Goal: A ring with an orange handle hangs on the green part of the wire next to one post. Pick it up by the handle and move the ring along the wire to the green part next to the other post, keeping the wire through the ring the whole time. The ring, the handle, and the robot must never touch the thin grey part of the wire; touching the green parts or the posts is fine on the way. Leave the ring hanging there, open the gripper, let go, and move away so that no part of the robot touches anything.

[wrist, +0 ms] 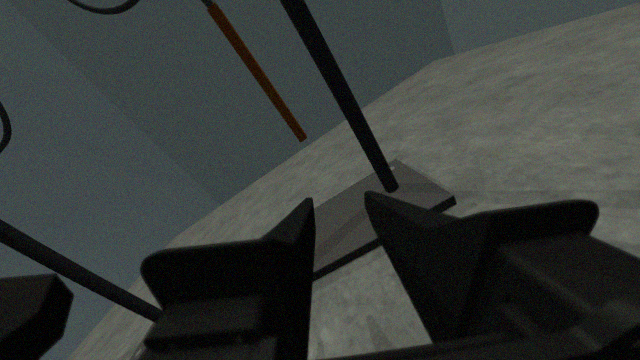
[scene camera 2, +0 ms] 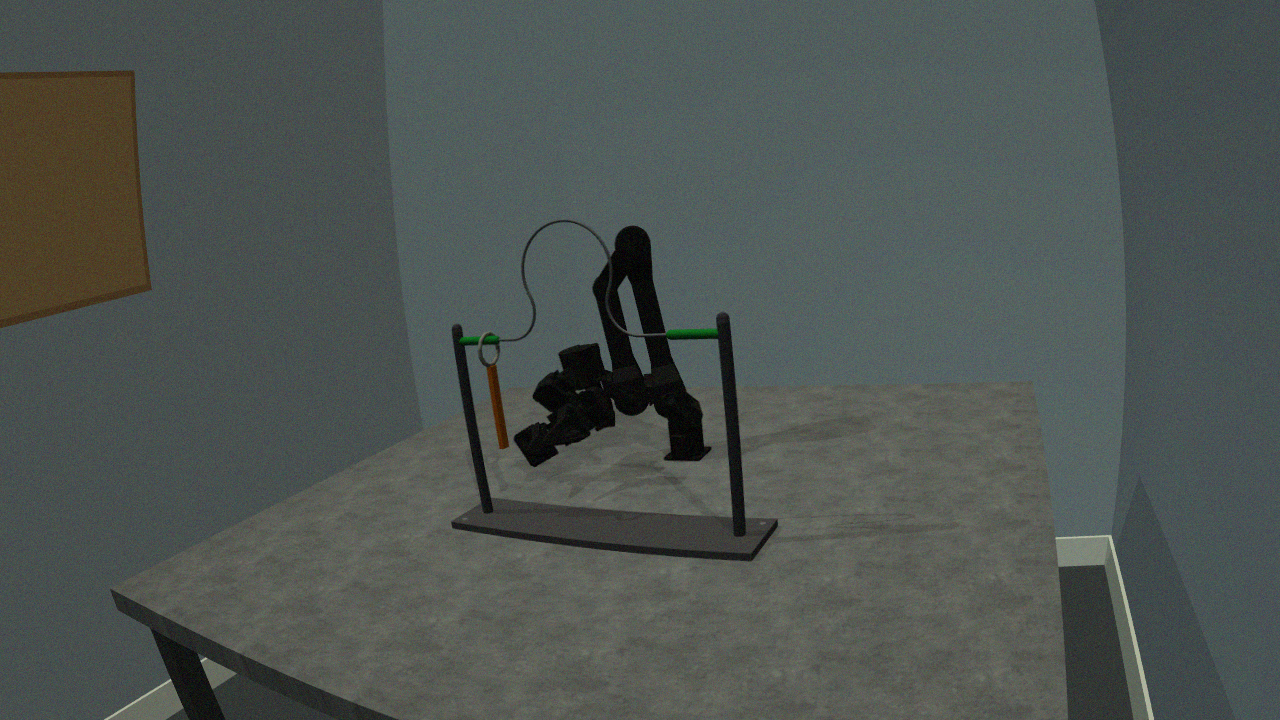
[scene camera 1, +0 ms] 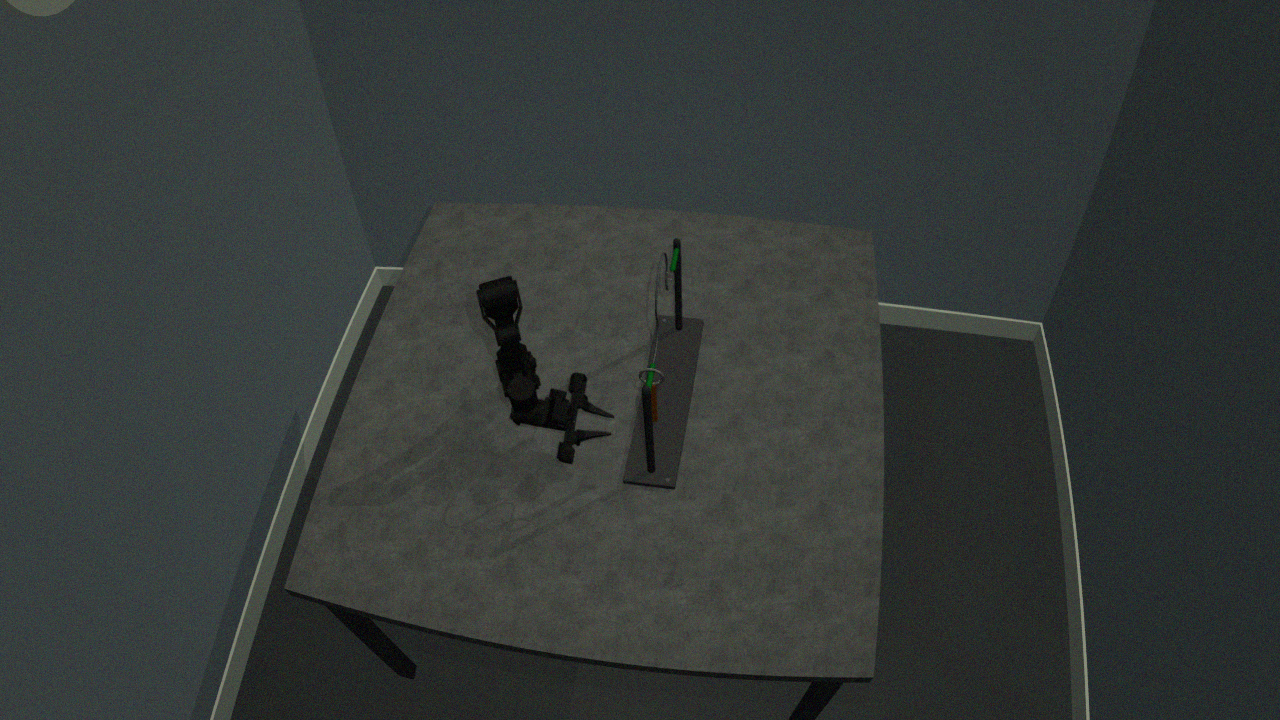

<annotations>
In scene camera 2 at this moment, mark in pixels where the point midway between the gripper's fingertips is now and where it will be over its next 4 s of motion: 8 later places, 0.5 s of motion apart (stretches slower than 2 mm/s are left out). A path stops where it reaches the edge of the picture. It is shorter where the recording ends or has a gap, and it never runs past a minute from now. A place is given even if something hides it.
My gripper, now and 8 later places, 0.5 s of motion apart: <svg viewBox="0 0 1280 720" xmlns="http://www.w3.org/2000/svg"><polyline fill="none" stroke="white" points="536,448 521,434 514,426 504,430 496,434 488,440 488,440 487,432 491,432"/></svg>
</annotations>
